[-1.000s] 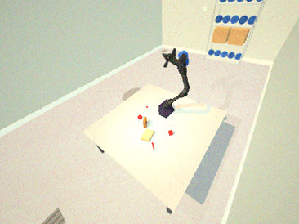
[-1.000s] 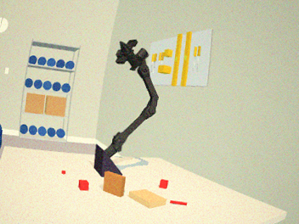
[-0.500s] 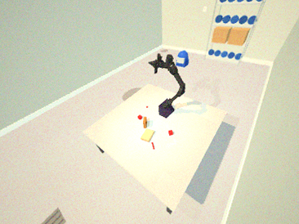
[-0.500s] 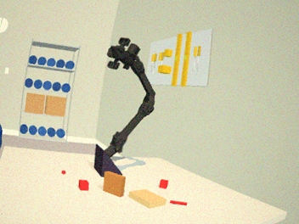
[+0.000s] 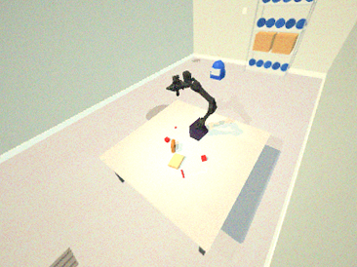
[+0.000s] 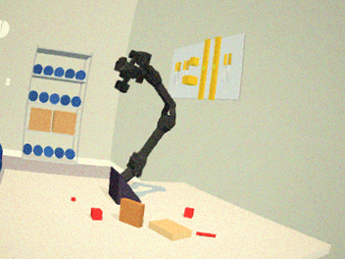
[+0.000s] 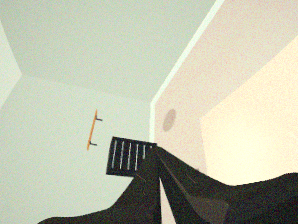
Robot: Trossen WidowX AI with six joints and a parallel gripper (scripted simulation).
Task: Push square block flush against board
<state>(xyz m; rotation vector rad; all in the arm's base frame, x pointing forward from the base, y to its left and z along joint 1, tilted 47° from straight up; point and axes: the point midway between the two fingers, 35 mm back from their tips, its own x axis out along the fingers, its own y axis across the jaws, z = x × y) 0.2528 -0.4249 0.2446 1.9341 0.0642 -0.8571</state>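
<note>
Now: the square block 90 mm ahead of my gripper tip, 110 mm to the left of it and 560 mm below it. The rest, counted from my gripper tip: thin red strip (230 mm ahead, 380 mm to the left, 600 mm below); then board (180 mm ahead, 240 mm to the left, 600 mm below); then tiny red piece (140 mm behind, 120 mm to the right, 600 mm below).
</note>
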